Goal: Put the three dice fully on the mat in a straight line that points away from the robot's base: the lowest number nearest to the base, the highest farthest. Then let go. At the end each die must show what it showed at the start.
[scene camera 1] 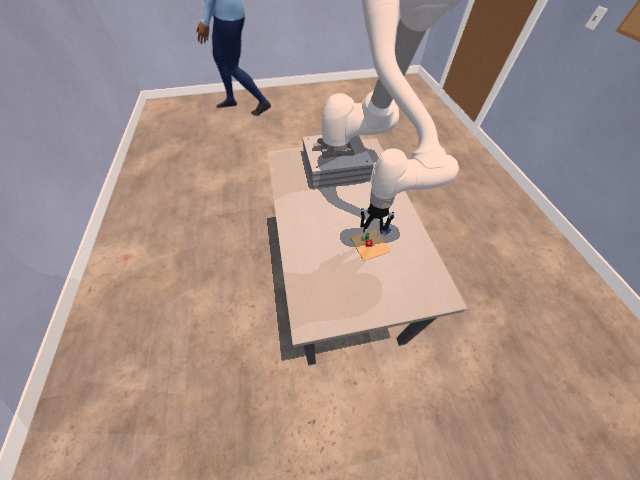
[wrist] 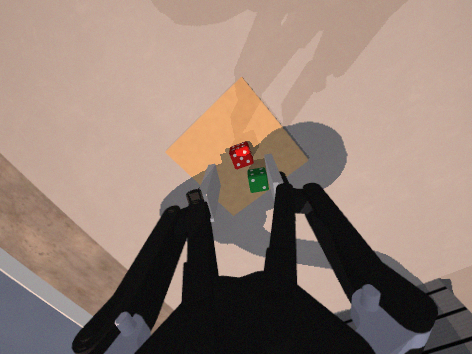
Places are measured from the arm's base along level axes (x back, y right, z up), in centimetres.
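Where they show: gripper, between the fingertips: (scene camera 1: 370,236) (wrist: 241,170); arm's base, origin of its link: (scene camera 1: 335,147).
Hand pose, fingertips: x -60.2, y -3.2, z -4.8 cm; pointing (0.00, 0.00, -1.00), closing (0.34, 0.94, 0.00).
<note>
Things, the pixels of their centre, and the offset from my fingertips. Level surfaces: height alone.
- red die, middle of its body: (wrist: 241,155) (scene camera 1: 369,243) dy +0.0, dx +0.0, dz -5.1 cm
- green die, middle of its body: (wrist: 257,179) (scene camera 1: 366,236) dy +0.1, dx +4.2, dz -5.1 cm
- orange mat, middle of its body: (wrist: 237,155) (scene camera 1: 370,244) dy -0.8, dx +0.1, dz -6.5 cm
- blue die, middle of its body: (scene camera 1: 387,229) dy -11.1, dx +6.2, dz -5.5 cm
- table, height of its surface: dz -6.7 cm
A red die (scene camera 1: 369,243) (wrist: 241,155) and a green die (scene camera 1: 367,235) (wrist: 258,180) rest on the orange mat (scene camera 1: 377,252) (wrist: 212,127). The red one is farther from the base and shows several pips on top; the green one is near the mat's base-side edge and shows two. They look close together, with a small gap. A blue die (scene camera 1: 388,230) is beside the mat, near one finger in the scene view; it does not show in the wrist view. My gripper (scene camera 1: 373,232) (wrist: 241,170) is partly open and empty, above the mat's base-side part and the green die.
The robot's base block (scene camera 1: 341,175) (wrist: 445,305) stands at the far end of the table (scene camera 1: 320,232) (wrist: 90,100). The arm's shadow falls across the mat and the table. A person (scene camera 1: 229,49) is on the floor beyond the table, near the back wall.
</note>
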